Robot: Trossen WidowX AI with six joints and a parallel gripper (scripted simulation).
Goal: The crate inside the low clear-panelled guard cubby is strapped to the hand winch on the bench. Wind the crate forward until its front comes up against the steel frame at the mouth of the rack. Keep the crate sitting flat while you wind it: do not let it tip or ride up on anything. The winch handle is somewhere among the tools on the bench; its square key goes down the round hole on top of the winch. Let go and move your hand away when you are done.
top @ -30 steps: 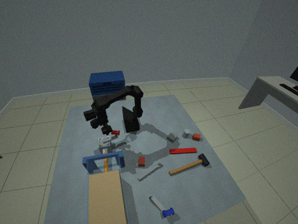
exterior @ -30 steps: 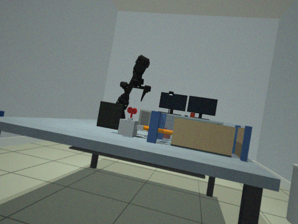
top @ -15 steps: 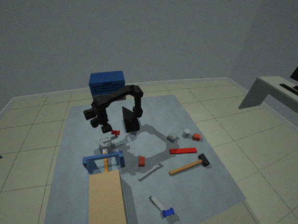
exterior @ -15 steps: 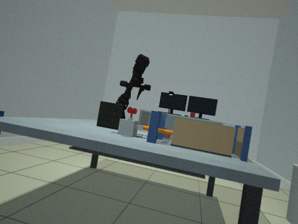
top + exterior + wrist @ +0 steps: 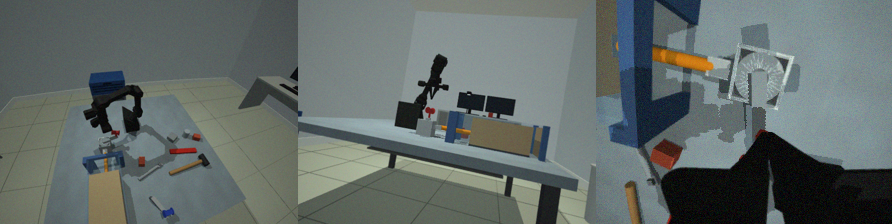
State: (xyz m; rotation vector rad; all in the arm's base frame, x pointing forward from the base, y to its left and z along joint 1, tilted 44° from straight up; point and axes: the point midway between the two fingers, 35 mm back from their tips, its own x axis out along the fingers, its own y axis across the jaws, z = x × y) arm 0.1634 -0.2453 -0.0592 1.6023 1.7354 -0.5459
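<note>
Now: gripper tip 1 cm past the red knob, 6 cm to the right of it and 8 cm above it. Round my gripper tip: grey winch: 1 cm behind, 4 cm to the right, 18 cm below; red-knobbed winch handle: 3 cm to the left, 11 cm below; clear-panelled cubby: 41 cm ahead, 5 cm to the right, 10 cm below.
</note>
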